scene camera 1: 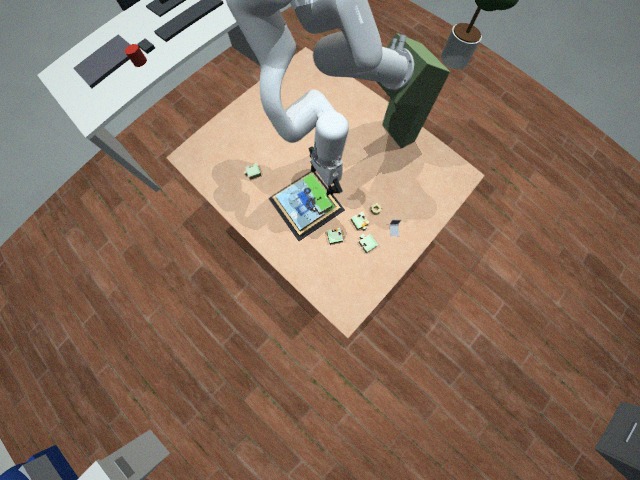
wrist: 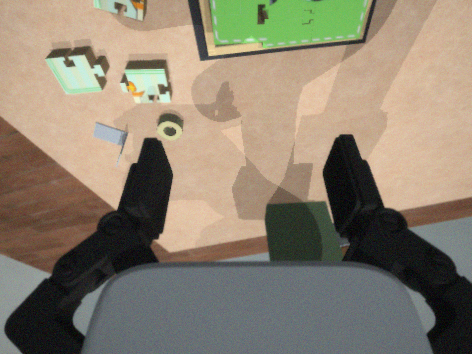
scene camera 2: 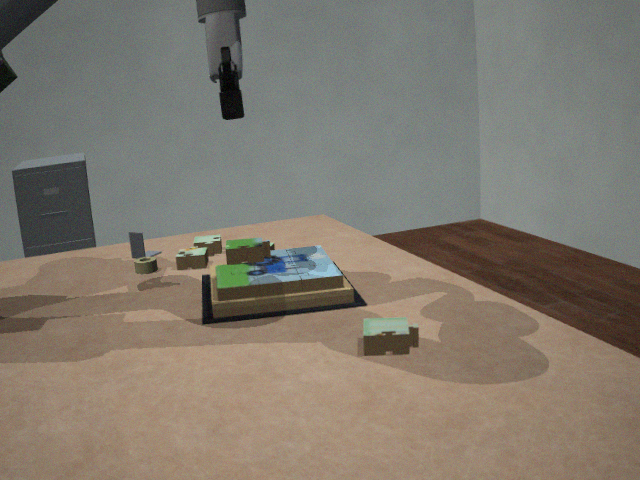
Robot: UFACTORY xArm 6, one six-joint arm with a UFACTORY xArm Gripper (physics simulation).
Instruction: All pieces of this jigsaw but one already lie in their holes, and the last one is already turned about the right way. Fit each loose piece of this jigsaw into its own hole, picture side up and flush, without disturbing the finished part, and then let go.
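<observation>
The jigsaw piece, green on top, lies picture side up at one corner of the board. In the second scene view it stands clearly higher than the joined pieces, so it is not flush. The finished part, blue and green, lies in the wooden frame. My gripper is open and empty, high above the table and off to the side of the board. How the piece's underside rests is hidden.
Pale green pieces lie beside the board, near a small ring and a grey bracket. Another pale piece lies on the opposite side.
</observation>
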